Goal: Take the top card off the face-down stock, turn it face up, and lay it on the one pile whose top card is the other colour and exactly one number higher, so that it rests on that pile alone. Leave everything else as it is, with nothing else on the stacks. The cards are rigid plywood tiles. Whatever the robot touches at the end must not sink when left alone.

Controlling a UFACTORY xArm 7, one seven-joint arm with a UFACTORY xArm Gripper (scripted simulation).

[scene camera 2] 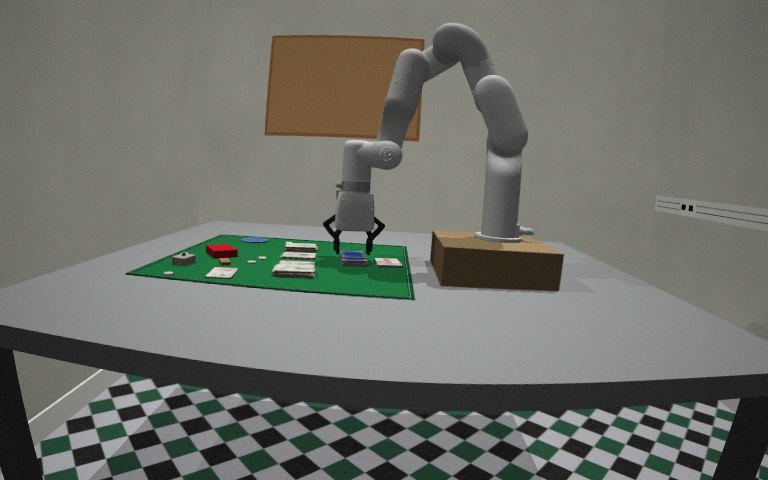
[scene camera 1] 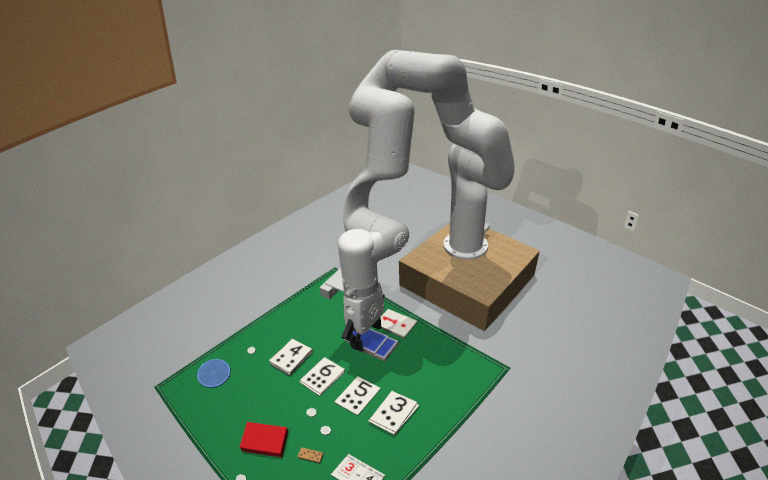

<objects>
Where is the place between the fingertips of my gripper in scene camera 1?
At 366, 337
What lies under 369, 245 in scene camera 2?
My gripper.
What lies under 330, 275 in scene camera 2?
A green mat.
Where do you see a green mat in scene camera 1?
445, 378
</objects>
